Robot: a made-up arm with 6 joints.
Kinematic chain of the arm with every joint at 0, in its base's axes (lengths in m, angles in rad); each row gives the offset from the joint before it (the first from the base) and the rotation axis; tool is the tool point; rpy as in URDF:
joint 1: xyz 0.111 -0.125 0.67 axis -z
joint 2: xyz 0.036 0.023 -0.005 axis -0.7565 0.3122 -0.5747
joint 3: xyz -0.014 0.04 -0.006 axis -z
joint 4: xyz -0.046 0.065 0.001 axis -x
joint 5: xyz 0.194 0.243 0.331 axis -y
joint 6: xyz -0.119 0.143 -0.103 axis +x
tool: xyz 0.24 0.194 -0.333 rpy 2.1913 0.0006 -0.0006
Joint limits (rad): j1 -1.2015..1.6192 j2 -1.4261..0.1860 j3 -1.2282..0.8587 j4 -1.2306..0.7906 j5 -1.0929..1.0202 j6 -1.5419..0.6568
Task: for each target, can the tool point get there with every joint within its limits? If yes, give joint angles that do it. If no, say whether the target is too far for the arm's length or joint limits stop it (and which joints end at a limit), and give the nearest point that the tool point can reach.
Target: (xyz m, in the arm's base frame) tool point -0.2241 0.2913 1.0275
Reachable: yes | joints 0.3342 -0.9043 -1.0467 -0.5937 0.3560 -0.5500
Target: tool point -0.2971 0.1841 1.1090
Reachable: yes | joints 1.1421 -1.1863 -0.3704 -0.9372 -0.7284 0.1846
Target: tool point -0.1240 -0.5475 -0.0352
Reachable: no: joint limits stop it (at a limit: joint 1, joint 2, joint 3, joint 5) | nearest point -0.1486 -0.5310 0.1527 | short by 0.190 m
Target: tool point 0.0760 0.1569 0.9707
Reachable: yes | joints 0.5737 -0.7618 0.0611 -0.9240 -0.6219 -0.7462
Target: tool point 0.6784 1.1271 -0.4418
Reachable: no: too far | nearest point 0.4846 0.6995 0.1970 | short by 0.793 m
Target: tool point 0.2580 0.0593 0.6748
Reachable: yes | joints 1.0987 -0.4098 -0.3560 -0.0395 -0.7041 -1.2842
